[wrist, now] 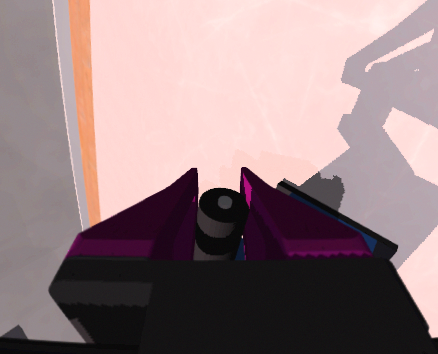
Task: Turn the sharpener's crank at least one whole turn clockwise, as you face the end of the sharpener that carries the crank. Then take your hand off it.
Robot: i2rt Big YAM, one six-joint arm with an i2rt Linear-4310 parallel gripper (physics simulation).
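Frame: origin at the arm's base, x ahead, y left, z up, level; millimetres.
Where they show: gripper, fingertip midpoint: (219, 178).
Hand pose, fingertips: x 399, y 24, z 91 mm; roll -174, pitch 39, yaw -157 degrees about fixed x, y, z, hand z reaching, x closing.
Each offset is from my fingertips to the top centre of the thing. "spot": to the spot under its first point. Level surfaces: height alone.
The crank's dark, round handle @[spot: dz +26, dx -20, dy -5 mm] (218, 226) stands between the two purple fingers at the lower middle of the wrist view, with a small grey spot on its black end. My gripper (219, 178) is shut on the handle, with one finger against each side. Part of the blue sharpener @[spot: dz -86, dx -94, dy +37 mm] (371, 246) with a dark edge shows behind and to the right of the right finger, and a sliver of blue shows between the fingers. The crank's arm and most of the sharpener's body are hidden by the fingers and the gripper's dark housing.
A pale pink table top @[dz -104 mm] (165, 90) lies beyond the fingers. Its orange edge strip (82, 90) runs down the left side, with grey floor (27, 125) past it. Grey shadows fall across the table on the right, and a darker one lies beside the sharpener.
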